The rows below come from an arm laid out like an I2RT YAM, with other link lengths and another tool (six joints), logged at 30 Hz.
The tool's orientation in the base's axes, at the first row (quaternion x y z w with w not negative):
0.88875, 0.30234, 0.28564, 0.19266
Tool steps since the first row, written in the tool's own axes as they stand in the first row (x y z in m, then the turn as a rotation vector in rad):
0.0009, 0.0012, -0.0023, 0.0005, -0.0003, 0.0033
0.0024, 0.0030, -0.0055, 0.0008, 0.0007, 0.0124
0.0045, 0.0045, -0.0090, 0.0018, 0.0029, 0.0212
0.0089, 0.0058, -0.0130, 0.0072, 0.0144, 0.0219
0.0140, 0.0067, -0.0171, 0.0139, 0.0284, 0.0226
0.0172, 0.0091, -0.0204, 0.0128, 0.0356, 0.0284
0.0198, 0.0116, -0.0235, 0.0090, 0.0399, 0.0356
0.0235, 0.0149, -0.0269, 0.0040, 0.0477, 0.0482
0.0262, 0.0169, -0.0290, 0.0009, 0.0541, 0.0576
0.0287, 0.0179, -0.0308, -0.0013, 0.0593, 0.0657
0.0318, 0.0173, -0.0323, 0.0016, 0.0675, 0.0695
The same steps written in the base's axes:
-0.0003, 0.0001, 0.0027, 0.0023, 0.0000, -0.0025
-0.0006, 0.0003, 0.0067, 0.0086, -0.0021, -0.0088
-0.0008, 0.0011, 0.0109, 0.0157, -0.0046, -0.0140
0.0002, 0.0037, 0.0164, 0.0245, -0.0098, -0.0065
0.0013, 0.0070, 0.0220, 0.0353, -0.0159, 0.0028
0.0024, 0.0078, 0.0270, 0.0413, -0.0230, 0.0017
0.0032, 0.0082, 0.0316, 0.0452, -0.0299, -0.0031
0.0049, 0.0087, 0.0374, 0.0531, -0.0410, -0.0106
0.0063, 0.0093, 0.0411, 0.0597, -0.0494, -0.0157
0.0072, 0.0105, 0.0439, 0.0655, -0.0560, -0.0201
0.0080, 0.0132, 0.0460, 0.0733, -0.0609, -0.0176

